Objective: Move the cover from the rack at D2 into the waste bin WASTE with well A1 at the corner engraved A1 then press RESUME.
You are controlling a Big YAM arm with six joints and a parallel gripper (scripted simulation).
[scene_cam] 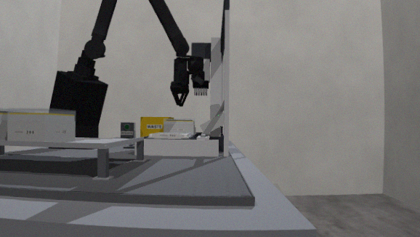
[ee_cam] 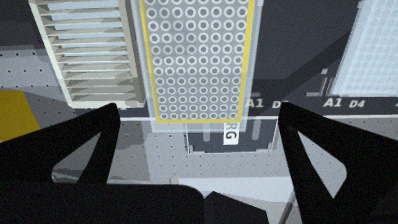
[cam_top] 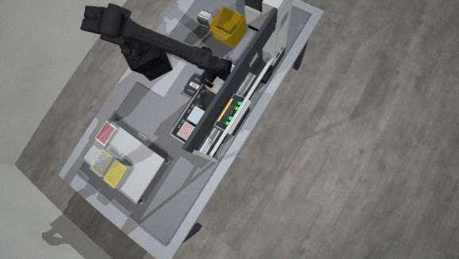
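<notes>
Right now the clear cover is 7 cm below my hand. Round my hand: pipetting head 2 cm ahead, 32 cm to the left, 20 cm above; tip rack 1 cm behind, 1 cm to the right, 9 cm below; plate 5 cm ahead, 30 cm to the right, 13 cm below.
</notes>
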